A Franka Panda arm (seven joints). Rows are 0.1 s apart.
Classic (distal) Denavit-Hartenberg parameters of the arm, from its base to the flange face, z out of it. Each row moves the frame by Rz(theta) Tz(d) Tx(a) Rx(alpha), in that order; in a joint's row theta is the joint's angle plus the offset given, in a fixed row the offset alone. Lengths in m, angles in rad.
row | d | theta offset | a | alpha
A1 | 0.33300 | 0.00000 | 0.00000 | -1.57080
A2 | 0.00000 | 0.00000 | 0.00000 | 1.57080
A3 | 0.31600 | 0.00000 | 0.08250 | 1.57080
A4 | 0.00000 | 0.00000 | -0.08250 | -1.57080
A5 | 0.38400 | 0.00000 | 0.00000 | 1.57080
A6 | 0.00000 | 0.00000 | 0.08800 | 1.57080
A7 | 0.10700 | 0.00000 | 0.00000 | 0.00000
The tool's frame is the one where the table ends.
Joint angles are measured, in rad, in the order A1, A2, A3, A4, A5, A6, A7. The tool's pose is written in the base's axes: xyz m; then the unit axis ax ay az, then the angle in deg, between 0 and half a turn. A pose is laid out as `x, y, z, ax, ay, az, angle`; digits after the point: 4 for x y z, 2 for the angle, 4 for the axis.
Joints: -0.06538, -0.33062, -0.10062, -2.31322, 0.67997, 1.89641, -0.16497
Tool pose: 0.4464, -0.0306, 0.4820, -0.9921, 0.1246, -0.0107, 141.58
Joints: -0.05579, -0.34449, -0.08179, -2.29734, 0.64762, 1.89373, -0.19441
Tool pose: 0.4466, -0.0194, 0.4942, -0.9962, 0.0847, -0.0222, 143.60
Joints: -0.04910, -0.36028, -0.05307, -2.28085, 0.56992, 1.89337, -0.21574
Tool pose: 0.4454, -0.0075, 0.5058, -0.9988, 0.0380, -0.0301, 148.30
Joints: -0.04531, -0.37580, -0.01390, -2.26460, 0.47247, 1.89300, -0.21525
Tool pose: 0.4434, 0.0068, 0.5167, -0.9994, -0.0028, -0.0333, 154.31
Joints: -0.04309, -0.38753, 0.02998, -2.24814, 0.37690, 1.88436, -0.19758
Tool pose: 0.4410, 0.0229, 0.5258, -0.9989, -0.0346, -0.0307, 160.30
